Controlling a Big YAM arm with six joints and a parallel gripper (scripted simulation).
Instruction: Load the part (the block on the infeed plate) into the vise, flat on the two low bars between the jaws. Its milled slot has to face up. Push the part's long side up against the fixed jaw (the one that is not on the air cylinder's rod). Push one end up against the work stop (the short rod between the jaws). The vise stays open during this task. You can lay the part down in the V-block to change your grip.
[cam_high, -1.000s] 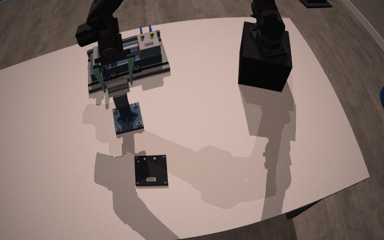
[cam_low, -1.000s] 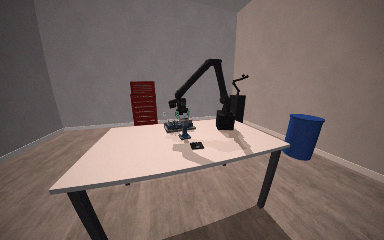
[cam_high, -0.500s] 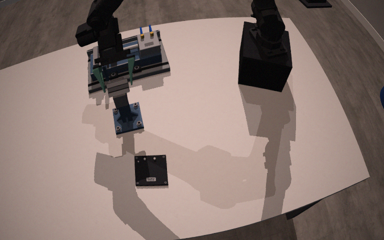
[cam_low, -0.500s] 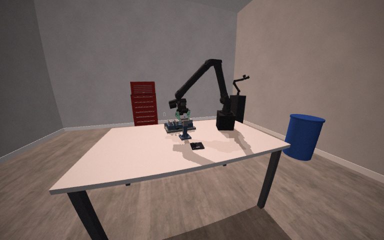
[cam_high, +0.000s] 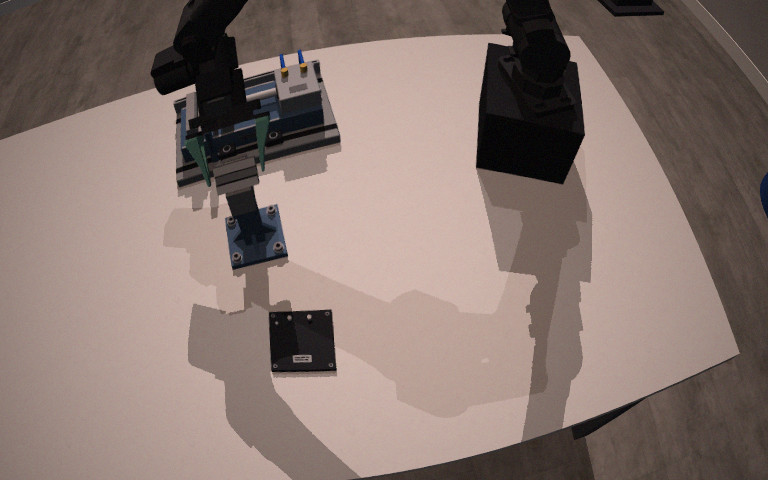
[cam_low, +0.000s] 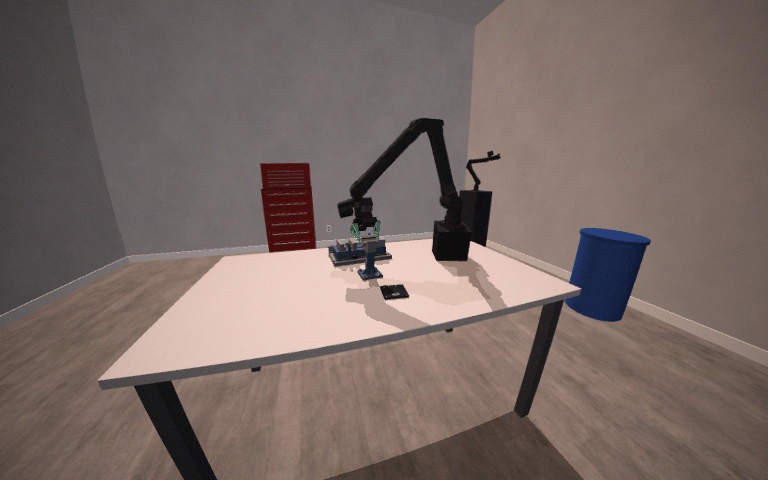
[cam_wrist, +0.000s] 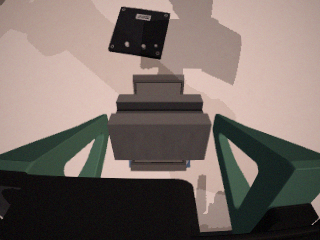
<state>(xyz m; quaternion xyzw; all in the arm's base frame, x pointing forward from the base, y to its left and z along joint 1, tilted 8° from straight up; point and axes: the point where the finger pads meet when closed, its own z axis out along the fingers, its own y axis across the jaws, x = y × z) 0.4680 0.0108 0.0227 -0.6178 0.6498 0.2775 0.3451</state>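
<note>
My gripper is now 1 cm to the right of the part. The rest, counted from my hand: black infeed plate: 2 cm behind, 19 cm to the left, 15 cm below; moving jaw: 23 cm to the right, 8 cm below; dark short rod: 4 cm ahead, 19 cm to the right, 7 cm below.
</note>
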